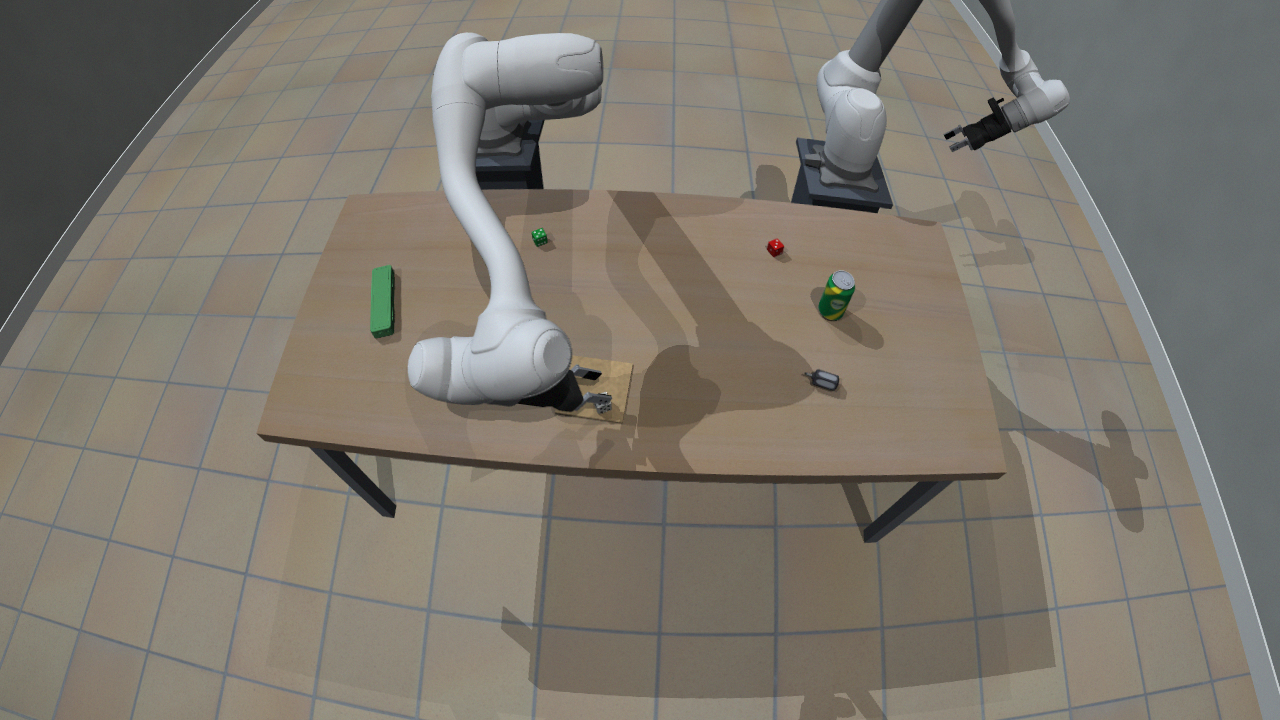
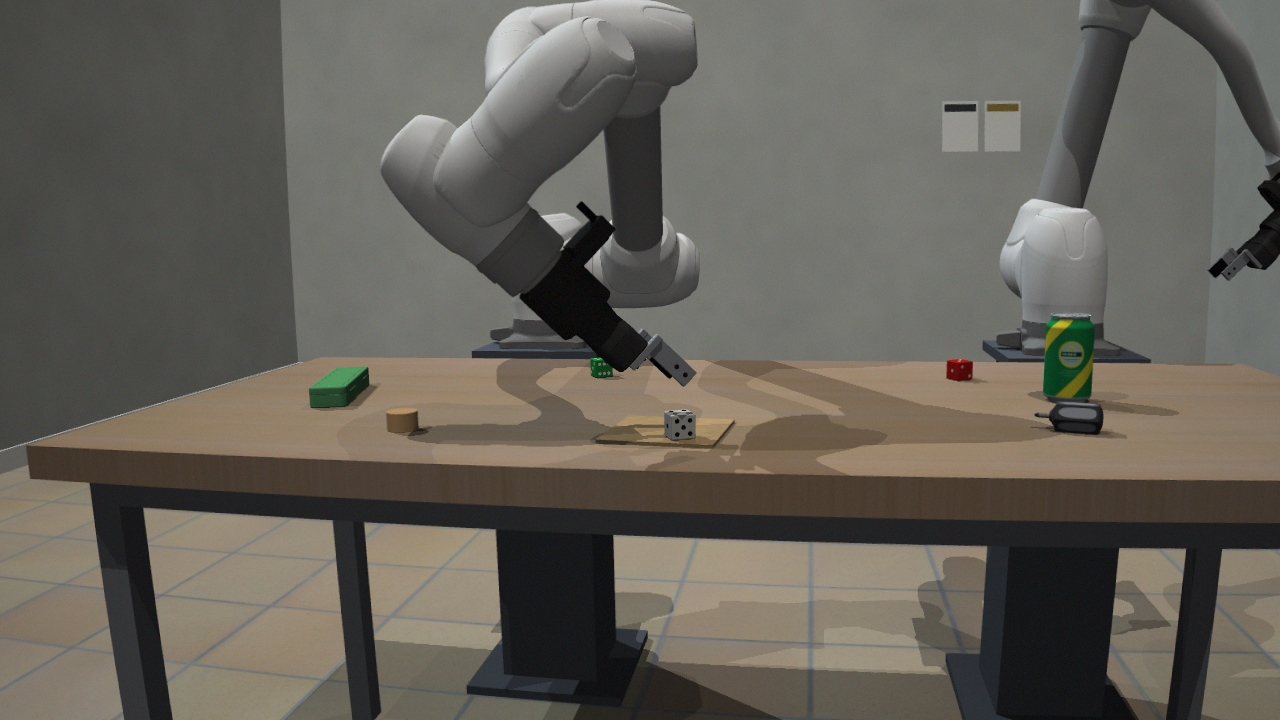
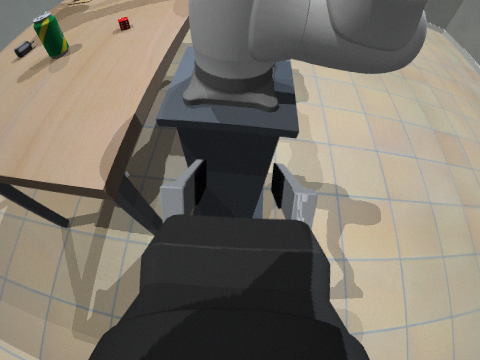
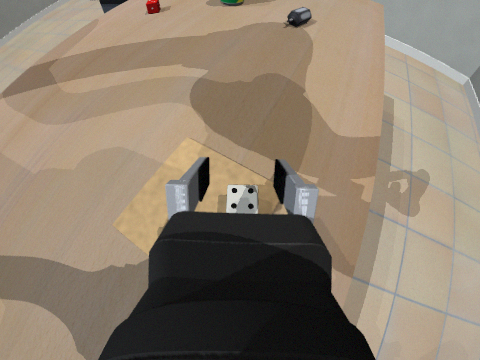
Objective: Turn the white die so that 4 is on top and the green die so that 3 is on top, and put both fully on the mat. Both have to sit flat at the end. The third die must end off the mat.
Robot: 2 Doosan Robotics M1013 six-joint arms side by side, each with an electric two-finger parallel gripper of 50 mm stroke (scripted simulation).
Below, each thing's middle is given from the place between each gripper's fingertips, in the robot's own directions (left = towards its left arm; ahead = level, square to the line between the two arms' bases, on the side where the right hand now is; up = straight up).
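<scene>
From my right hand (image 2: 682,375), the white die (image 2: 678,424) is 1 cm to the left and 7 cm below. There's a tan mat (image 2: 636,430) as well, 4 cm behind that right hand, 1 cm to the right of it and 9 cm below it. The wooden disc (image 2: 401,420) is 35 cm to the right of my right hand, 1 cm behind it and 8 cm below, while the dark grey object (image 2: 1087,418) is 47 cm to the left of that hand, 11 cm behind it and 7 cm below it.
My left gripper (image 2: 1218,275) is 430 mm to the left of the can (image 2: 1069,341), 590 mm short of it and 100 mm above it. Counting from my left hand, the dark grey object is 470 mm to the right, 790 mm ahead and 140 mm below; the white die is 930 mm to the right, 900 mm ahead and 140 mm below; and the tan mat is 950 mm to the right, 850 mm ahead and 160 mm below.
</scene>
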